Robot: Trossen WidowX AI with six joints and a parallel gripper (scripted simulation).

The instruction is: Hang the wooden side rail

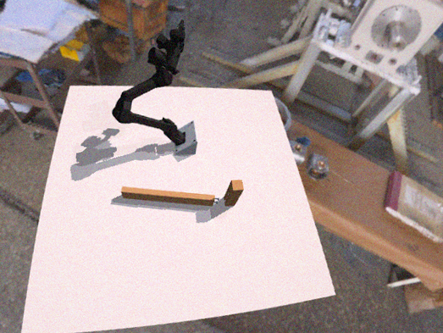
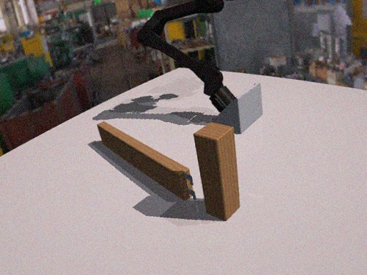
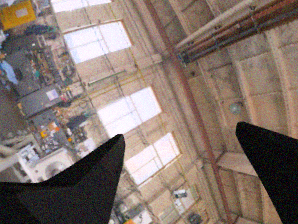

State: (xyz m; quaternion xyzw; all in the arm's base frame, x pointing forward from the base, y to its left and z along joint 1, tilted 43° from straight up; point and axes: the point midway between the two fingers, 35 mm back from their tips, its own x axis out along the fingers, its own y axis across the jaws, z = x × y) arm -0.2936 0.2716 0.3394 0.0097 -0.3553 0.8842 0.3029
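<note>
The wooden headboard post is 62 cm ahead of my gripper tip, 26 cm to the left of it and 44 cm below it.
</note>
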